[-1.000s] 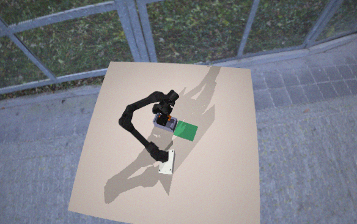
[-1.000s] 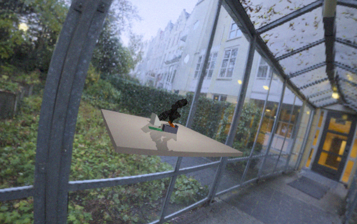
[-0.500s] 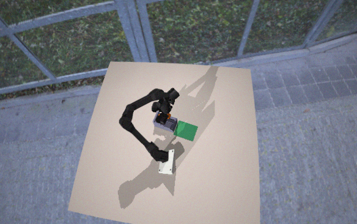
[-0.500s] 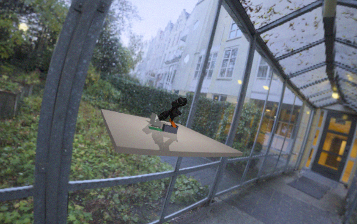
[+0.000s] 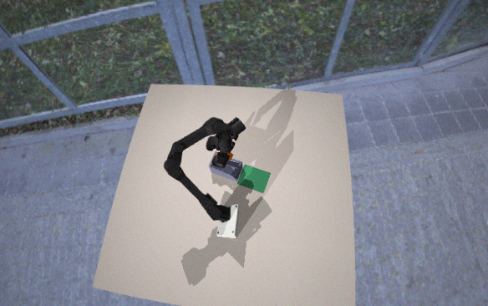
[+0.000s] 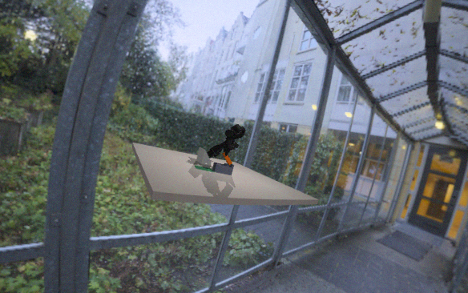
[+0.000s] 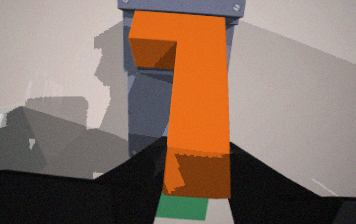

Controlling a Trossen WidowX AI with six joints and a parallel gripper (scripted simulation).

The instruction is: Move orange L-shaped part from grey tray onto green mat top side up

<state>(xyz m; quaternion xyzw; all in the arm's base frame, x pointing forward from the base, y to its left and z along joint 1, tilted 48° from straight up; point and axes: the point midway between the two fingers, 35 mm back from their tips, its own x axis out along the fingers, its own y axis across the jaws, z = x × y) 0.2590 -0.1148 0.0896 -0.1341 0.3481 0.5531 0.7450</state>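
My gripper tip is now 70 mm past the green mat, 130 mm to the left of it and 160 mm above it. From my gripper tip the other things lie so: orange L-shaped part: 40 mm to the left, 30 mm below.
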